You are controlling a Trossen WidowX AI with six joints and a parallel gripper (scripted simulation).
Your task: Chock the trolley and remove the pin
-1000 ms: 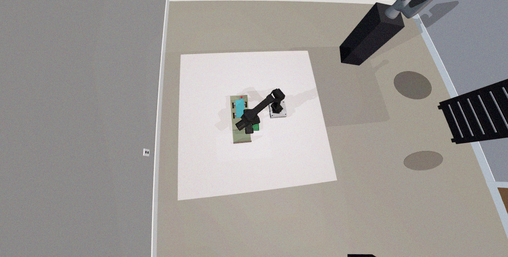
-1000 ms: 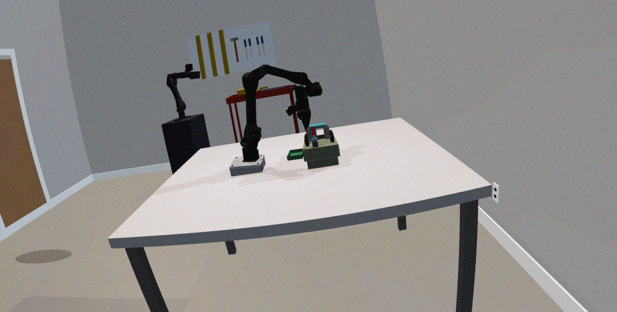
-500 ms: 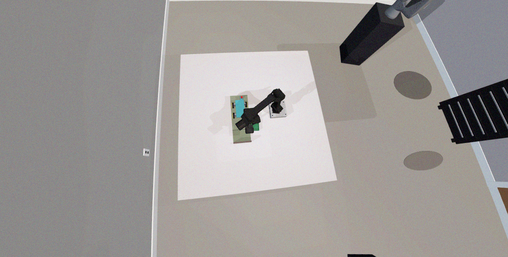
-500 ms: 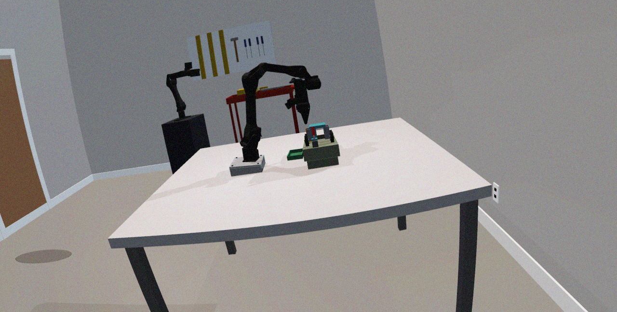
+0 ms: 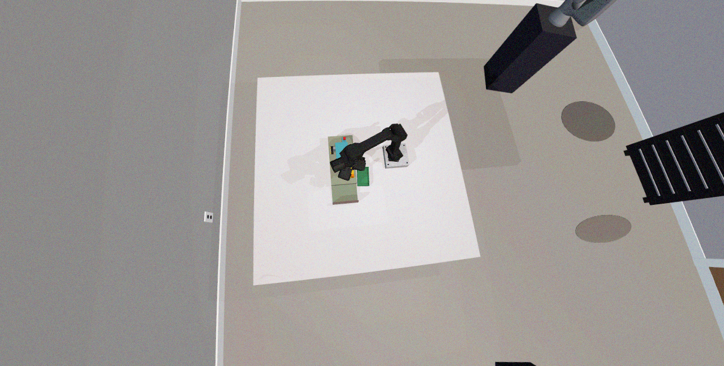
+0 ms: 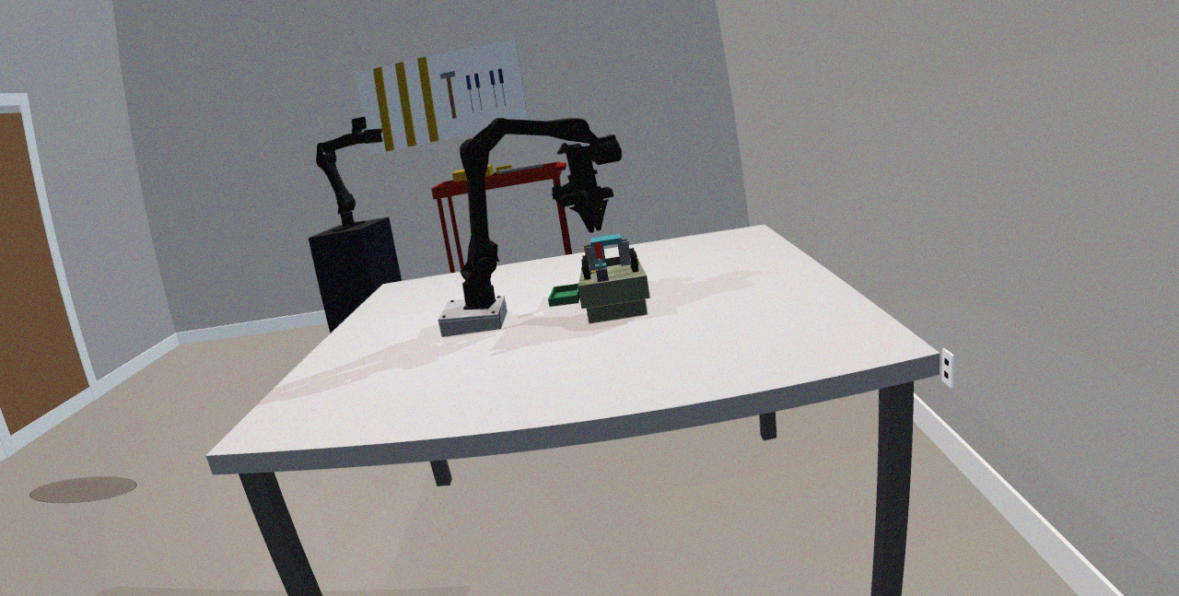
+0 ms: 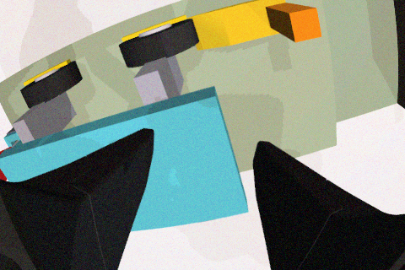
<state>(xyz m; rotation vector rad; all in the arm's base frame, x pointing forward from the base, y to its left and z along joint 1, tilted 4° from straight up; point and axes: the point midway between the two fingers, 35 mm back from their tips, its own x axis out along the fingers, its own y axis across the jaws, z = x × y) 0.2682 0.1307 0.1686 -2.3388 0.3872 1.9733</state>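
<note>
Now: gripper tip 3 cm short of the red-headed stop pin, 17 cm to the left of it and 3 cm above it. Round my gripper tip: cyan trolley 4 cm ahead, 7 cm to the right, 5 cm below; then yellow chock 3 cm behind, 2 cm to the left, 8 cm below; then olive ramp 3 cm ahead, 6 cm to the right, 12 cm below.
</note>
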